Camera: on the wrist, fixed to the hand. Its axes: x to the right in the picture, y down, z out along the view.
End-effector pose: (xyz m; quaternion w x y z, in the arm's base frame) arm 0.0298 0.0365 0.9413 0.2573 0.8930 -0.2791 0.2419
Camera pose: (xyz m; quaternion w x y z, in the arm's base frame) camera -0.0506 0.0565 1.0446 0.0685 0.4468 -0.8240 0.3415
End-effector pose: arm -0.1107 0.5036 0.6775 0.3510 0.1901 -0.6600 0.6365
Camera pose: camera -0.1297 0.6201 0.6176 0.1662 0.3319 0.6415 -0.6713
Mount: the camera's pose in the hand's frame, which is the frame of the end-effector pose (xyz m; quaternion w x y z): -0.0065 0.0693 -0.1126 0.7292 -0.0502 0.0040 0.6824
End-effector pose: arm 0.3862 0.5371 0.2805 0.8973 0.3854 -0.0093 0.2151
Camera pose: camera 0.3363 0.6553 0.2478 0.5269 0.2288 -0.2770 0.7703
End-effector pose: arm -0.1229 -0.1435 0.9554 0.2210 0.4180 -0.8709 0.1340
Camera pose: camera -0.1431 -0.0495 1.0464 0.0942 -0.3011 -0.9262 0.2065
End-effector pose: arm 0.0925 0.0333 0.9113 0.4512 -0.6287 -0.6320 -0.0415
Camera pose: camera 0.2072 -0.0271 0.9379 0.3283 -0.9122 -0.0279 0.2434
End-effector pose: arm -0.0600 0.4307 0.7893 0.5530 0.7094 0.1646 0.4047
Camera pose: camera -0.1640 0.4765 0.8572 0.1620 0.6003 -0.3822 0.6836
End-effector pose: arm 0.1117 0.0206 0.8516 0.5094 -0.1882 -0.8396 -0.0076
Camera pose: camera 0.2328 0.0599 0.8878 0.3706 -0.7358 -0.4814 0.2992
